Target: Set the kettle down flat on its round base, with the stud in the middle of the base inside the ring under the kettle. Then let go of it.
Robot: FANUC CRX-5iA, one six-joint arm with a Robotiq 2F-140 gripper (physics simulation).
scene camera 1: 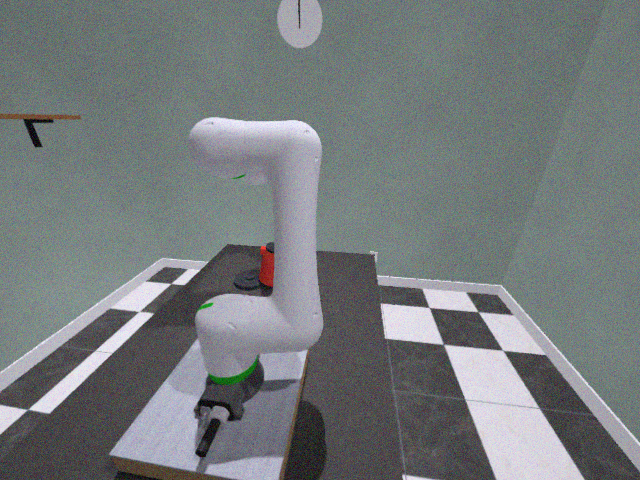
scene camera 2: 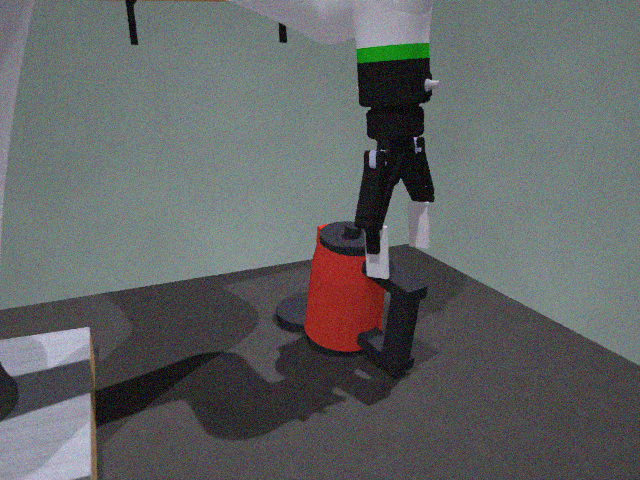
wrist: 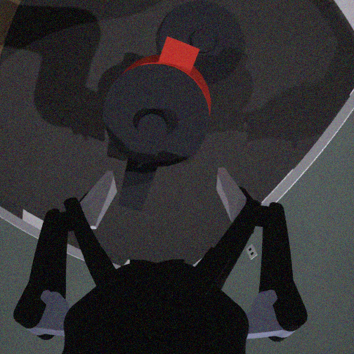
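The red kettle (scene camera 1: 266, 271) (scene camera 2: 338, 299) (wrist: 201, 88) with a dark lid stands upright on the table beside its round dark base (scene camera 1: 245, 280) (scene camera 2: 290, 312) (wrist: 222, 25), not on it. Its spout side faces the base. The stud (wrist: 204, 38) shows in the middle of the base in the wrist view. The ring under the kettle is hidden. The dark handle (scene camera 2: 402, 320) (wrist: 136, 189) points away from the base. My gripper (scene camera 2: 398, 259) (wrist: 165, 179) is open and empty at the top of the handle; in the wrist view the handle lies nearer the left finger. The arm hides the gripper in scene camera 1.
The dark table (scene camera 1: 346, 310) (scene camera 2: 491, 387) carries the kettle and base near its far end, with its edges beyond them. The arm stands on a pale mounting board (scene camera 1: 248, 444) (scene camera 2: 46, 439). A wall shelf (scene camera 1: 46, 117) hangs at the left, and a checkered floor lies around the table.
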